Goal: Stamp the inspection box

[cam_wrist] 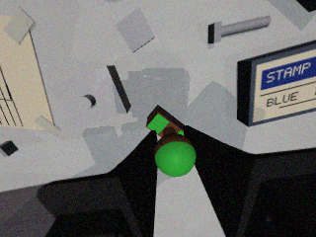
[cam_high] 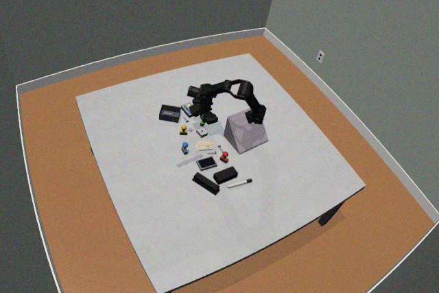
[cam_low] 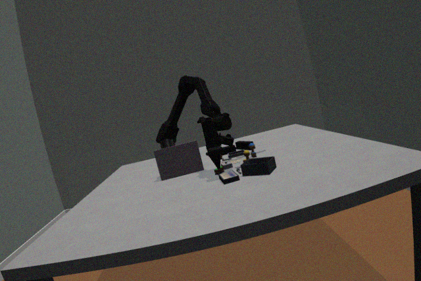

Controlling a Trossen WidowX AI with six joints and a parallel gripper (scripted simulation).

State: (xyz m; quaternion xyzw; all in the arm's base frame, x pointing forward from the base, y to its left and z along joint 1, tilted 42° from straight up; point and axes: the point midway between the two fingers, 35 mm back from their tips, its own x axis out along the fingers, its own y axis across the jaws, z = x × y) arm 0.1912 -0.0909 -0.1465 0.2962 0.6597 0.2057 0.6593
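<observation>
Now: gripper tip 150 mm short of the dark ink pad, 240 mm to the right of it and 20 mm above it. Round my gripper tip: green stamp: right at my gripper tip; yellow stamp: 130 mm ahead, 10 mm to the left; cream card: 80 mm ahead, 140 mm to the left, 30 mm below.
</observation>
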